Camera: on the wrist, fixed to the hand. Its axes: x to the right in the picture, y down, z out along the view.
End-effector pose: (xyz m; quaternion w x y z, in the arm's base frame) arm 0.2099 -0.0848 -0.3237 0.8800 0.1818 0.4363 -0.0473
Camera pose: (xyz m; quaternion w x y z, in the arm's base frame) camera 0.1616 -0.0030 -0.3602 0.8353 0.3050 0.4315 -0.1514
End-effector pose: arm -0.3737 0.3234 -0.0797 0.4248 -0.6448 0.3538 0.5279
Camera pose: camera -0.3891 0.2231 -0.0871 0.5433 -0.5818 0.4102 0.4451
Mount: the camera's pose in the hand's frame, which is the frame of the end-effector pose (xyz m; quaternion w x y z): 0.0051 0.0542 -0.0860 0.9860 0.1622 0.0022 -0.0391
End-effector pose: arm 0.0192 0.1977 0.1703 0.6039 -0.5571 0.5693 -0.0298
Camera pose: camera -0.0734 0.1598 0.1518 0.6834 -0.4735 0.5360 -0.1466
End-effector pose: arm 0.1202 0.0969 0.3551 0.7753 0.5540 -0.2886 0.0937
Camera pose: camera 0.1287 0.1945 0.3826 0.6788 0.6830 -0.2460 0.1101
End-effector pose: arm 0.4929 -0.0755 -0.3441 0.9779 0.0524 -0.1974 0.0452
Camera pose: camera 0.5245 -0.0111 -0.4163 0.9579 0.2179 -0.1831 0.0385
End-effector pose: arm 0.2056 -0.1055 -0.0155 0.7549 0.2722 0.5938 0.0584
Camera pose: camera 0.1400 -0.0282 -0.0065 0.7012 0.3675 0.6073 -0.0676
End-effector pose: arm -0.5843 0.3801 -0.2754 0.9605 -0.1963 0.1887 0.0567
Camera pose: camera -0.6188 0.3957 -0.3699 0.9807 -0.0453 0.1897 -0.0127
